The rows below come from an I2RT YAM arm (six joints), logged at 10 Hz.
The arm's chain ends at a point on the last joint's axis. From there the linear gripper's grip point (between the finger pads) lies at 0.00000 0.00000 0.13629 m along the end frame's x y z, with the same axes.
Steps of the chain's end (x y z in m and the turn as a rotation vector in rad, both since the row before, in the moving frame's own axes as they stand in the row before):
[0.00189, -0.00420, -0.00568, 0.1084, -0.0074, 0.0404]
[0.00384, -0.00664, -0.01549, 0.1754, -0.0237, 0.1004]
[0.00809, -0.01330, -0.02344, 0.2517, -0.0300, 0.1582]
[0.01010, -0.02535, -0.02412, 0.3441, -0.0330, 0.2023]
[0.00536, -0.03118, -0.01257, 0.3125, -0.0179, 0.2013]
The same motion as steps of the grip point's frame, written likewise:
[0.00118, -0.01896, -0.00648, 0.1084, -0.0074, 0.0404]
[0.00183, -0.03054, -0.01762, 0.1754, -0.0237, 0.1004]
[0.00676, -0.04742, -0.02779, 0.2517, -0.0300, 0.1582]
[0.01040, -0.07145, -0.03215, 0.3441, -0.0330, 0.2023]
[0.00721, -0.07304, -0.01917, 0.3125, -0.0179, 0.2013]

